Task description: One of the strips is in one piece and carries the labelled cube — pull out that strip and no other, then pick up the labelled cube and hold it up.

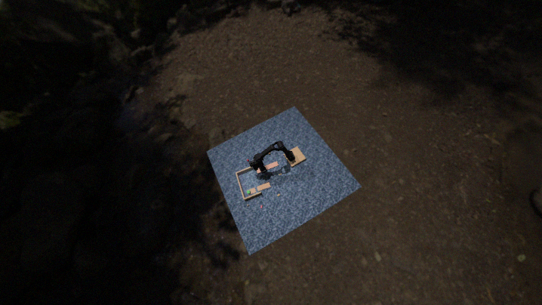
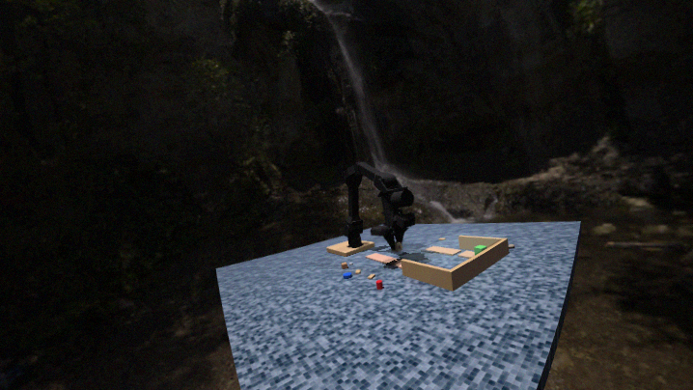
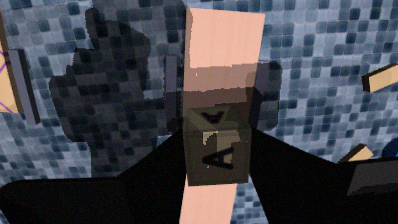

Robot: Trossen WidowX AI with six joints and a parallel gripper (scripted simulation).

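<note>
My gripper tip is now 6 cm past the pale pink strip, 1 cm to the right of it and 5 cm above it. From my gripper tip the other things lie so: red block: 7 cm ahead, 20 cm to the right, 5 cm below; blue piece: 9 cm behind, 18 cm to the right, 5 cm below.
</note>
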